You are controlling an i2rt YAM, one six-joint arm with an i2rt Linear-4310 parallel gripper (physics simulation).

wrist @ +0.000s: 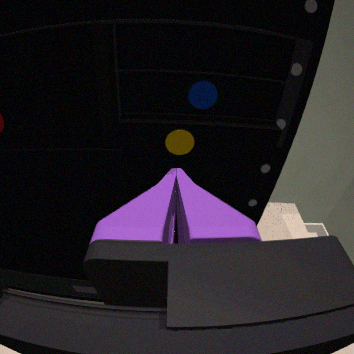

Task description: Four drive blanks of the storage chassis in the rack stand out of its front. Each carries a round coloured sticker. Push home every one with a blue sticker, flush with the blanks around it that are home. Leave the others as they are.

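In the wrist view, a blue round sticker sits on a dark drive blank right of the middle, in the upper part. A yellow round sticker sits below it and slightly left, close above the fingertips in the picture. Part of a red sticker shows at the left edge. My gripper is shut with nothing between its purple fingers, its tips pointing at the dark chassis front just below the yellow sticker. The front is very dark, so how far each blank stands out, and whether the tips touch anything, cannot be told.
A rack rail with several grey round spots runs down the right side of the chassis. A grey-green wall is to the right. A pale speckled block shows at the lower right, behind the gripper body. A dark ledge crosses the lower left.
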